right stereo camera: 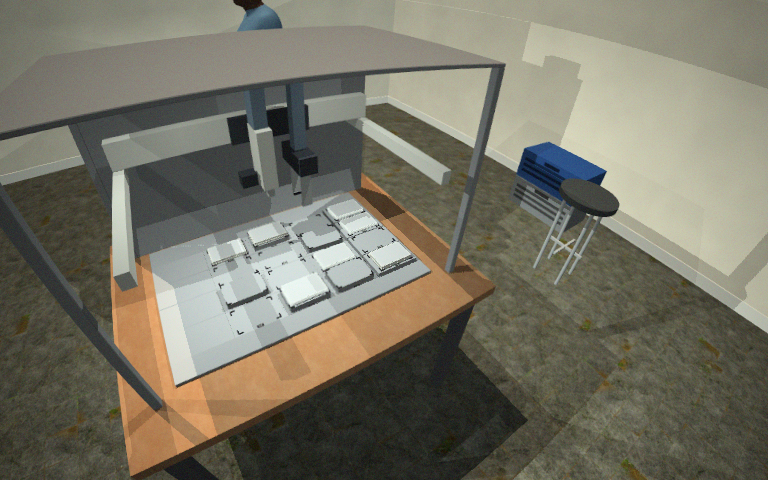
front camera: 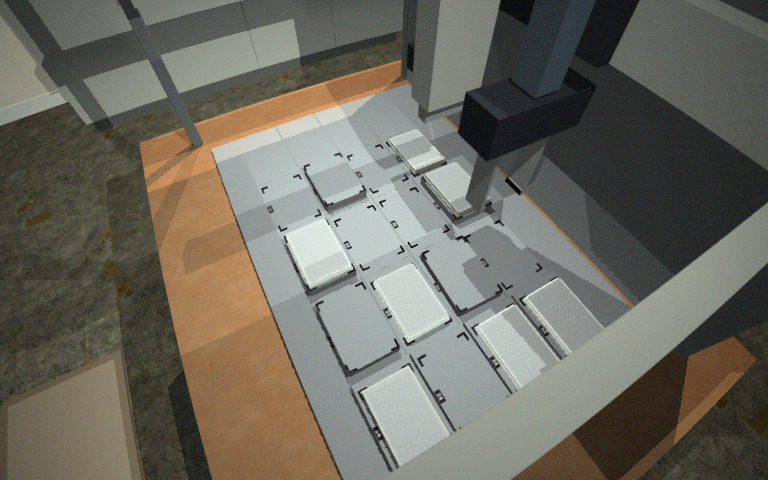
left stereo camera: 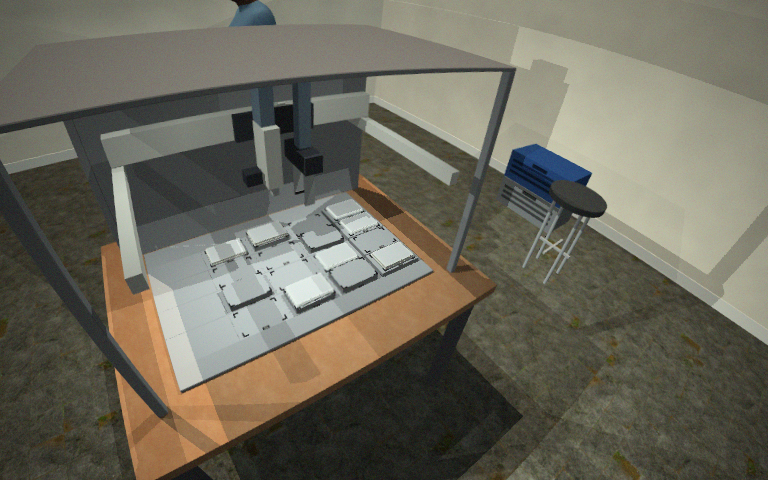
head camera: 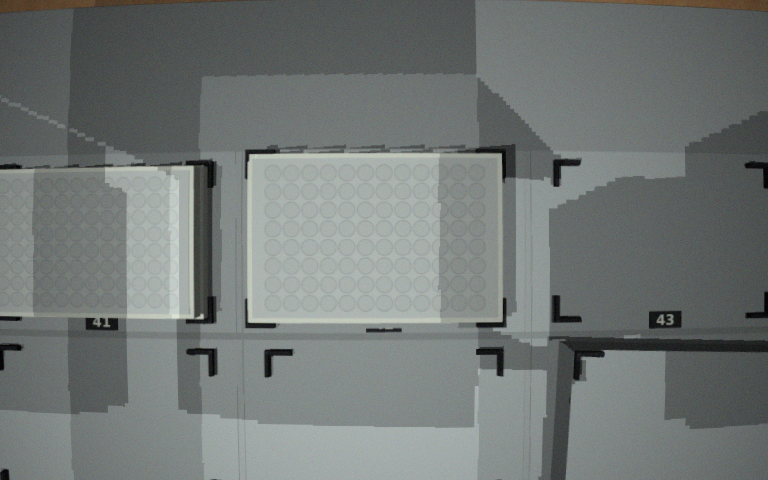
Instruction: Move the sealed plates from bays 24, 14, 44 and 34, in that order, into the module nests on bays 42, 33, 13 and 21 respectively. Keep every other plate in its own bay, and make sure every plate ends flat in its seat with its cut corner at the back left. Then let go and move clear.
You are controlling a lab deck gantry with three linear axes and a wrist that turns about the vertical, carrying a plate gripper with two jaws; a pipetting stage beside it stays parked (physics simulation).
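Places are measured from the robot's base along level axes (x ahead, y left, z up), in metres.
Where they show: gripper, fingertip midpoint: (right stereo camera: 302,199) (front camera: 494,196) (left stereo camera: 304,198); robot's base, link origin: (right stereo camera: 239,333) (front camera: 263,189) (left stereo camera: 244,336).
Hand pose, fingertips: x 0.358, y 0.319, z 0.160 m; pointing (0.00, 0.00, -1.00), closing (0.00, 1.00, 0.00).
Observation:
Each offset is from my fingertips to the top centre of the thing. "pt": to the spot under its first point.
A sealed plate {0.134 m back, 0.047 m left, 0.127 m down} (front camera: 450,183) (head camera: 373,237) (left stereo camera: 267,233) lies in the nest on bay 42, inside its corner brackets, and looks flat; its cut corner is too faint to tell. My gripper (front camera: 498,198) (left stereo camera: 304,198) (right stereo camera: 301,198) hangs above the deck to the right of that plate, jaws apart with no plate between them. Sealed plates sit on bay 14 {pt 0.200 m ahead, 0.280 m right, 0.131 m down} (front camera: 404,418) (left stereo camera: 392,255), bay 44 {pt 0.198 m ahead, 0.038 m left, 0.131 m down} (front camera: 563,316) (left stereo camera: 343,210) and bay 34 {pt 0.192 m ahead, 0.072 m right, 0.131 m down} (front camera: 512,345) (left stereo camera: 357,223). The nests on bay 33 {pt 0.045 m ahead, 0.068 m right, 0.141 m down} (front camera: 461,277) (head camera: 617,407), bay 13 {0.034 m ahead, 0.276 m right, 0.138 m down} (front camera: 356,325) and bay 21 {0.294 m back, 0.170 m right, 0.138 m down} (front camera: 334,181) hold no plate. Bay 24 {pt 0.183 m ahead, 0.170 m right, 0.145 m down} (front camera: 458,373) holds no plate.
Other plates sit on bay 41 {pt 0.293 m back, 0.046 m left, 0.146 m down} (front camera: 416,148) (head camera: 79,237), bay 12 {pt 0.123 m back, 0.276 m right, 0.127 m down} (front camera: 318,251) (left stereo camera: 307,291) and bay 23 {pt 0.042 m ahead, 0.170 m right, 0.146 m down} (front camera: 412,302) (left stereo camera: 336,256). The pale pipetting stage (front camera: 453,50) (left stereo camera: 267,158) hangs left of my gripper. Frame posts (left stereo camera: 481,169) stand at the deck's front corners.

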